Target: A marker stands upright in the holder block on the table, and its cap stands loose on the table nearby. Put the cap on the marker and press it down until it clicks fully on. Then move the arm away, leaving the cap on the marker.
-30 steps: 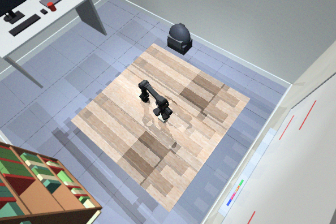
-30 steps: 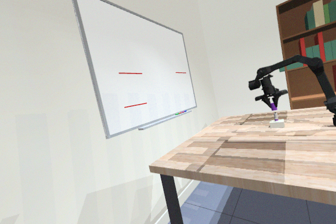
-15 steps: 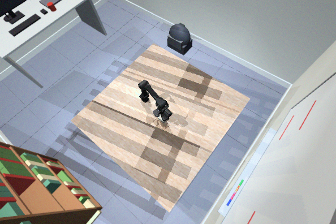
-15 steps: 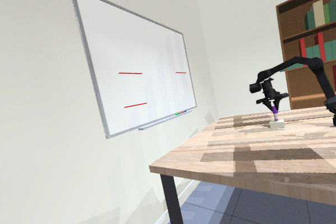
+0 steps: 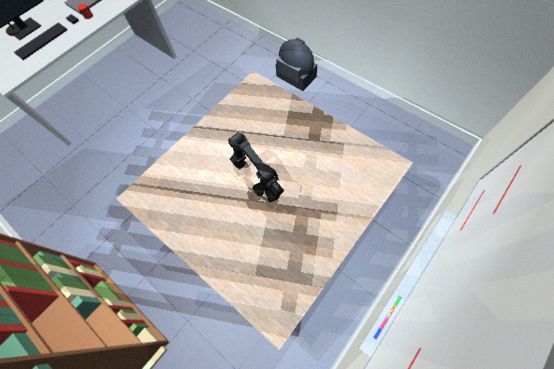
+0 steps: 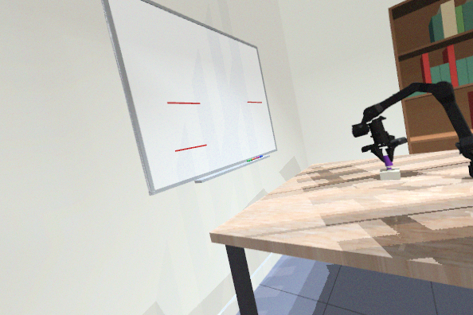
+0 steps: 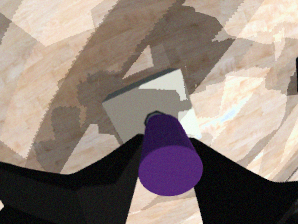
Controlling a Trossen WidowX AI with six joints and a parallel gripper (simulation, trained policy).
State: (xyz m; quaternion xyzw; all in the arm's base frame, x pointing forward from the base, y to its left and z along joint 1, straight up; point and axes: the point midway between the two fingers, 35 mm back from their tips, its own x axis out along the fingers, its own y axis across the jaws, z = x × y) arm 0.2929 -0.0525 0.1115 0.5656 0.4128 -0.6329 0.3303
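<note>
My gripper tip is 6 cm above the white holder block. From my gripper tip the other things lie so: purple cap: 1 cm above.
</note>
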